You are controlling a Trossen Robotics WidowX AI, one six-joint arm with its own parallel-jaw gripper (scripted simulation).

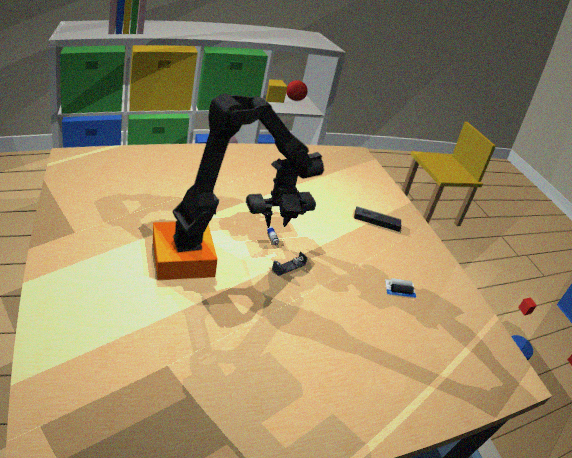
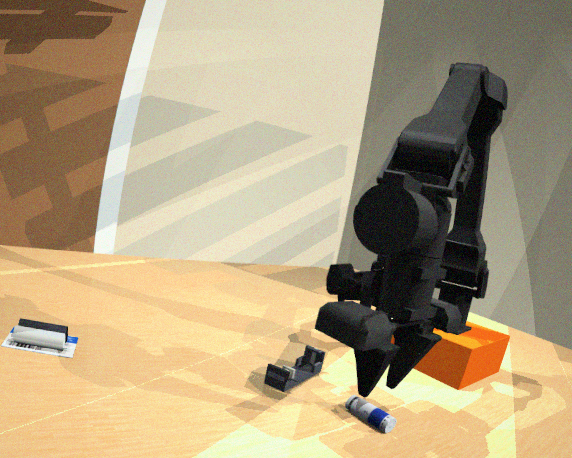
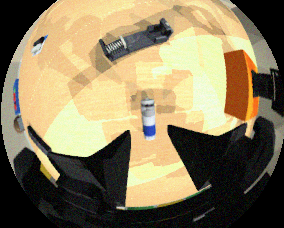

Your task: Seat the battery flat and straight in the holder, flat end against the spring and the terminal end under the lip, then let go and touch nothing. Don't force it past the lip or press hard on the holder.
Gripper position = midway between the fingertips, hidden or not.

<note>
In view: the gripper [image 2: 376, 391].
The gripper also shows in image 1 [image 1: 276, 226] and in image 3 [image 3: 149, 131].
</note>
